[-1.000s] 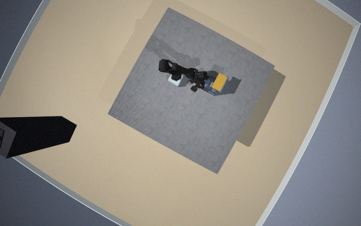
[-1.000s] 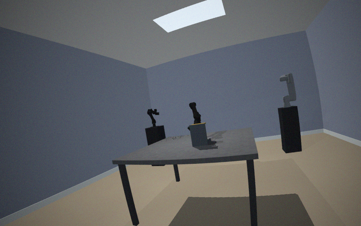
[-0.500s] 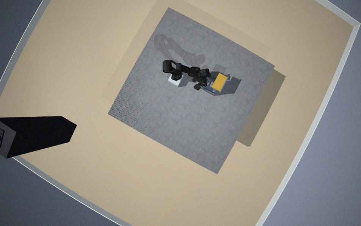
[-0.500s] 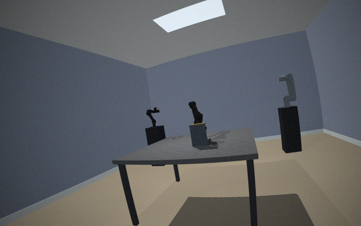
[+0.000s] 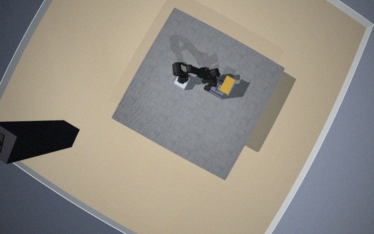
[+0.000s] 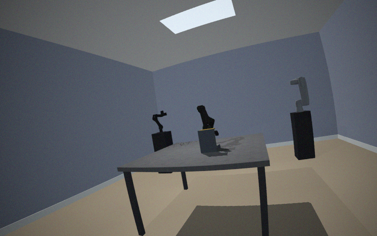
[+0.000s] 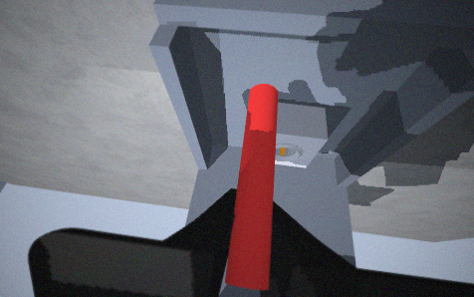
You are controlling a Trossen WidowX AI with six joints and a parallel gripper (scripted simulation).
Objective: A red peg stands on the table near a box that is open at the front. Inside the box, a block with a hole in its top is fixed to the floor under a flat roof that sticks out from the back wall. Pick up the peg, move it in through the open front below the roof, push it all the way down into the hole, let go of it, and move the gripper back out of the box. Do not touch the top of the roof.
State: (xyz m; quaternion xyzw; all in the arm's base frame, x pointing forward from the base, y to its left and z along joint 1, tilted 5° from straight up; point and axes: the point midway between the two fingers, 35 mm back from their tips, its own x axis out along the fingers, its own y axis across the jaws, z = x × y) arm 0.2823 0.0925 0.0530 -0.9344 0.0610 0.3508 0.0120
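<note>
The orange roof is 120 mm above my gripper tip, 70 mm ahead of it and 20 mm to the left of it. From my gripper tip the other things lie so: red peg: 30 mm behind.
</note>
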